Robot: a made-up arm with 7 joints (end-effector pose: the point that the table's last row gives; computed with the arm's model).
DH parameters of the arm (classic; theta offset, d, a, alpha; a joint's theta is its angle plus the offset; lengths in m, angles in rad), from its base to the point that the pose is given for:
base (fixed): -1.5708 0.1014 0 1.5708
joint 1: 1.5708 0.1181 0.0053 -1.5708
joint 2: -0.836 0 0.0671 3.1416
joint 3: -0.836 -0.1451 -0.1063 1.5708
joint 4: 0 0.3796 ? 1.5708
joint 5: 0 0.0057 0.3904 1.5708
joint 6: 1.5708 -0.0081 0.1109 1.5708
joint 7: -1.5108 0 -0.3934 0
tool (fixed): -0.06 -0.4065 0 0
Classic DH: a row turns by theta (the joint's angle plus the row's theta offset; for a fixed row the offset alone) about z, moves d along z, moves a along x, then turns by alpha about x.
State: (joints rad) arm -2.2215 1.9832 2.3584 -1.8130 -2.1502 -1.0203 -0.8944
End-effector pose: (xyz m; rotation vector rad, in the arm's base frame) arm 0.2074 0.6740 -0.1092 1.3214 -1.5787 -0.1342
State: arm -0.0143 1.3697 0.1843 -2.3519 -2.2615 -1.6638 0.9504
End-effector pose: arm -0.0802 -0.4315 -0.2160 -1.4929 -0.8769 -1.9985
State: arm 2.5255 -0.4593 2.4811 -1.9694 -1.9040 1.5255 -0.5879
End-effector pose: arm -0.6863 -0.0858 0.4111 -1.9622 0.7131 0.1061
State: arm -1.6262 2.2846 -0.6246 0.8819 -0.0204 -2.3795 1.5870
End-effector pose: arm -0.3290 0.5745 0.2915 1.3394 1.0249 -1.4103
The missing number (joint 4, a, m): -0.1042
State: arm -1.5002 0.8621 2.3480 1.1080 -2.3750 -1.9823 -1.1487
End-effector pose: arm 0.2139 0.2015 1.1510 -0.3444 2.3087 -0.5186
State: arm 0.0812 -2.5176 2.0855 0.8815 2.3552 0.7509 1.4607
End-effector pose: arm -0.8288 0.0242 -0.4767 -2.2000 -0.4734 -0.4253
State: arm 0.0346 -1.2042 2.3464 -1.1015 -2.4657 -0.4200 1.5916
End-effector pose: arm -0.5654 0.0967 -0.0597 1.4074 -0.8028 1.8057
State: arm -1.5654 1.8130 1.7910 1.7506 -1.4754 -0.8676 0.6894
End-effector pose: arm 0.2865 -0.2054 0.5853 -1.5489 1.2416 2.1017
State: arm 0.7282 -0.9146 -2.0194 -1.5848 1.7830 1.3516 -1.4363
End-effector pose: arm 0.0704 0.0323 -0.0874 2.0087 -0.7045 -0.8625
